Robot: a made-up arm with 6 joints. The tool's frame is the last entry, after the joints.
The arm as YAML. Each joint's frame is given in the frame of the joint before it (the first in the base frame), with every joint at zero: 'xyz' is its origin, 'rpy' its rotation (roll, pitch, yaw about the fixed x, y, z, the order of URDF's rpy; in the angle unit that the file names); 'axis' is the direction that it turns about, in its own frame. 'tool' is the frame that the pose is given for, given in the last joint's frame.
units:
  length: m
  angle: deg
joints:
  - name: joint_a
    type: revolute
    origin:
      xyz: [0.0, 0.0, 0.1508]
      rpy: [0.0, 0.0, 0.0]
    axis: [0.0, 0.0, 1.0]
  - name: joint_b
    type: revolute
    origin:
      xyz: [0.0, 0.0, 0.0]
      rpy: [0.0, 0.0, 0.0]
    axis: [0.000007, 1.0, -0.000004]
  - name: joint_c
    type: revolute
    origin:
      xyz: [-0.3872, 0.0, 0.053]
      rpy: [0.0, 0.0, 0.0]
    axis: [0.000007, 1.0, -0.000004]
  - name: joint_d
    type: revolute
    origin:
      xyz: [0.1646, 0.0, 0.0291]
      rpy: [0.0, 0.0, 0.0]
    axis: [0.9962, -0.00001, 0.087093]
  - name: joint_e
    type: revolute
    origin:
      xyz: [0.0, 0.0, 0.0]
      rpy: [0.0, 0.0, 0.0]
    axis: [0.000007, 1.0, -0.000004]
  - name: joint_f
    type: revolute
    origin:
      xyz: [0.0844, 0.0, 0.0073]
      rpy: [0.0, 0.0, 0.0]
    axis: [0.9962, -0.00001, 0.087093]
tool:
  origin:
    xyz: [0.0, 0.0, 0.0]
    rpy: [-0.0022, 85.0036, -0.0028]
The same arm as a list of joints. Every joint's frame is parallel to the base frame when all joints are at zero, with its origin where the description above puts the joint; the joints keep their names.
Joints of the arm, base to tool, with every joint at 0 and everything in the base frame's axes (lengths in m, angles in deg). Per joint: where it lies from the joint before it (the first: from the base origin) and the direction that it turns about. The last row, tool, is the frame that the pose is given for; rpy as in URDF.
joint_a: axis +z xyz 0 0 0.1508
joint_b: axis +y xyz 0 0 0
joint_c: axis +y xyz -0.3872 0 0.053
joint_d: axis 0.9962 0 0.0871 xyz 0.1646 0 0.0291
joint_e: axis +y xyz 0 0 0
joint_f: axis 0.9962 0 0.0871 xyz 0.0844 0 0.0073
tool: xyz 0 0 0 rpy 0 85 0

